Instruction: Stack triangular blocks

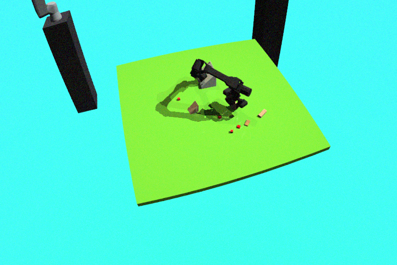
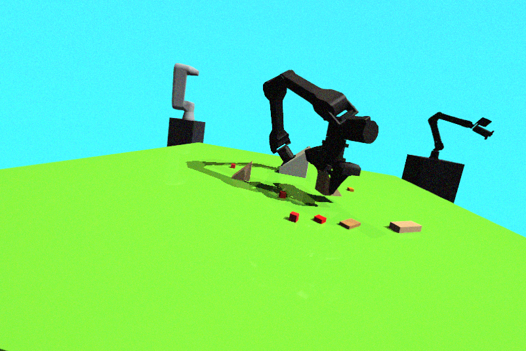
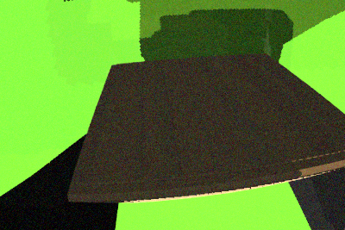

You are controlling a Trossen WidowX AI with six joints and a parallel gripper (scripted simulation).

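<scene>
My gripper tip is 180 mm past the tiny orange block, 120 mm to the right of it and 20 mm above it. Round my gripper tip: triangular block 10 mm to the right, 10 mm above.
</scene>
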